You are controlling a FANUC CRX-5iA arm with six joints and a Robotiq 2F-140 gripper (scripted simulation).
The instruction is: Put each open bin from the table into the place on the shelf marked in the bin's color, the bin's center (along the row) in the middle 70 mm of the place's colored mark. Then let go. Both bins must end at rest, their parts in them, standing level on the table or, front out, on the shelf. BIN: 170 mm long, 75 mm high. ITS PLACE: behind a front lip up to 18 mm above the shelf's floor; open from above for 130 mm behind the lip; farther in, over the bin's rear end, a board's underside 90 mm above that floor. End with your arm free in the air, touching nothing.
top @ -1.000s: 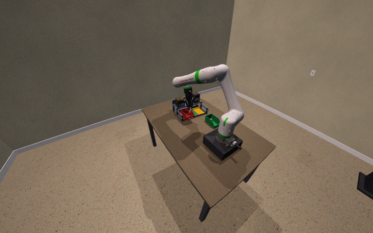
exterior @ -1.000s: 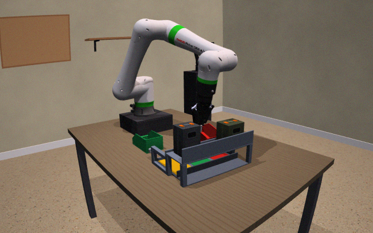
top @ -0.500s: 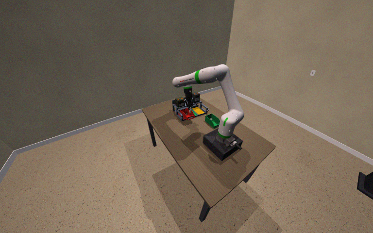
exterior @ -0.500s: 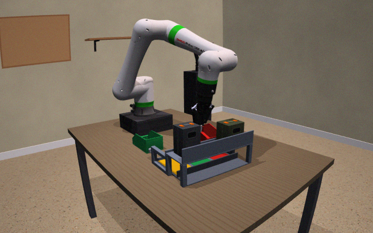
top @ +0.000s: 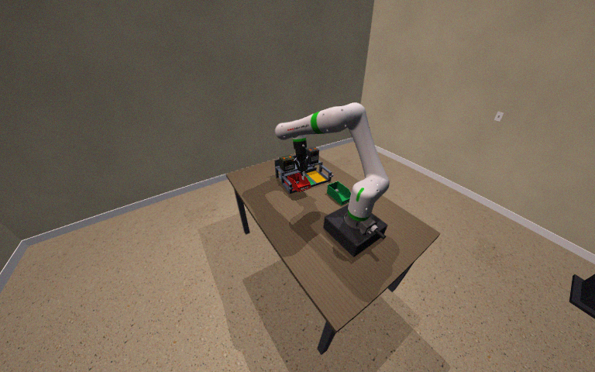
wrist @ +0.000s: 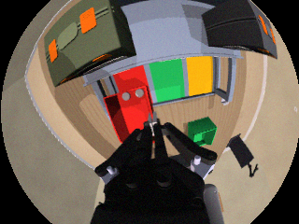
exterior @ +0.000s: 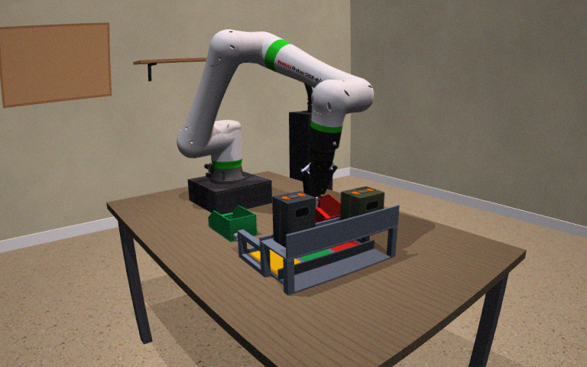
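Now: the red bin 50 mm to the left of my hand, 40 mm below it and 10 mm behind it. Round my hand: green bin (230 mm behind, 170 mm to the right, 80 mm below); then olive box (180 mm ahead, 40 mm to the left, 30 mm above); then black box (190 mm to the right, 160 mm ahead, 40 mm above).
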